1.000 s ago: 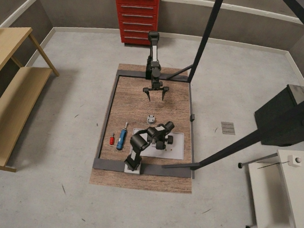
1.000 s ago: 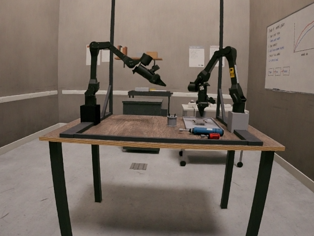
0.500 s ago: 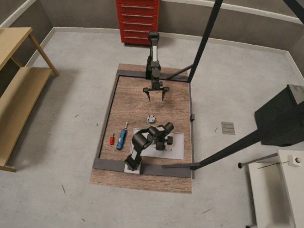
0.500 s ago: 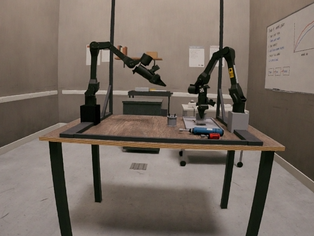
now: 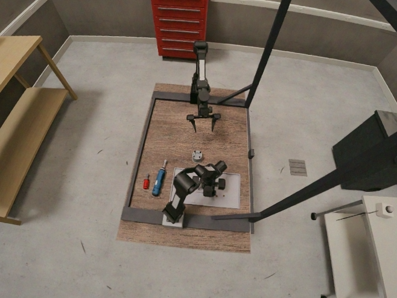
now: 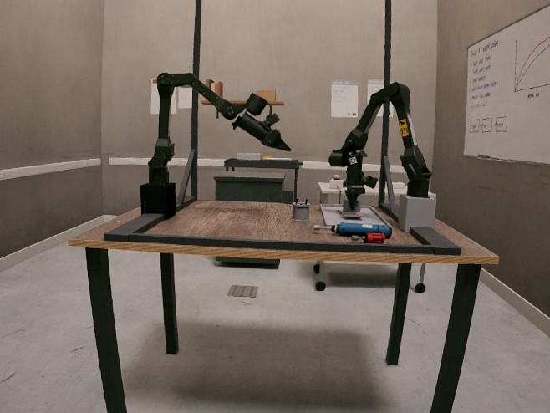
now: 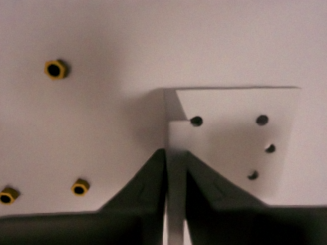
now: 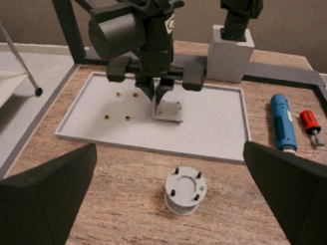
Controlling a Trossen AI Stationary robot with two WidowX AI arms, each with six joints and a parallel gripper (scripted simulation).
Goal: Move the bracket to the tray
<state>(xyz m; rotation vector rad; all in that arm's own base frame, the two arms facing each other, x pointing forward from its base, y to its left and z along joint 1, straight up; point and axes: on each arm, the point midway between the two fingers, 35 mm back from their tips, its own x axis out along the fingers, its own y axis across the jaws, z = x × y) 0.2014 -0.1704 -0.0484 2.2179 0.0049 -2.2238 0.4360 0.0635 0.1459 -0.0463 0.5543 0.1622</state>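
Now: left hand 6 cm above the tray and 1 cm short of it. From my left hand the other things lie so: grey joint module: 19 cm to the right, 9 cm ahead, 3 cm below; yellow nut: 6 cm below, 6 cm behind, 4 cm to the left; light grey L-shaped bracket: 4 cm below, 3 cm ahead.
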